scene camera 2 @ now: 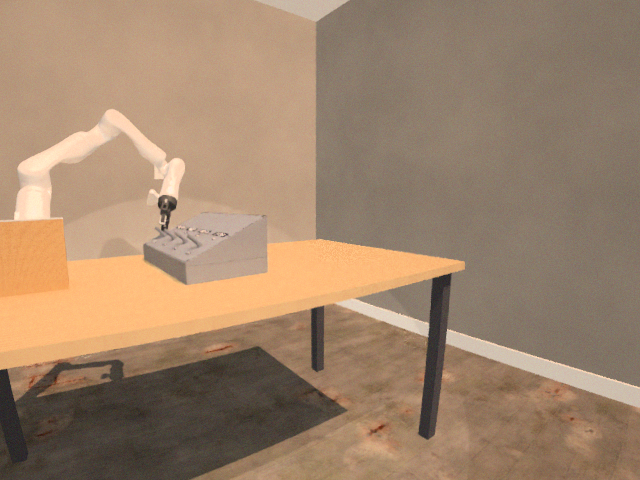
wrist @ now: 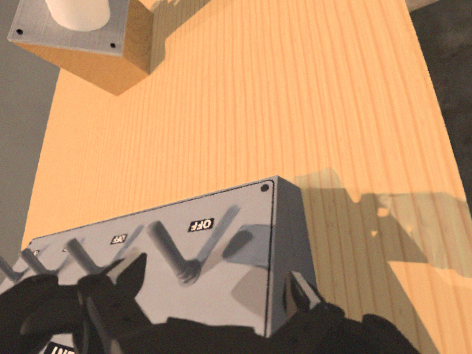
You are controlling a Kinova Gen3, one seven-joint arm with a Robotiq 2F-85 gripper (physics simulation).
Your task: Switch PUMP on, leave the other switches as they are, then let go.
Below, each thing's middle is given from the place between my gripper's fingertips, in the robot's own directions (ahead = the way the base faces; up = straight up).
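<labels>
The grey sloped switch box (scene camera 2: 231,245) has my hand 50 mm short of it, and my hand's also 220 mm to the left of that box and 30 mm above it.
</labels>
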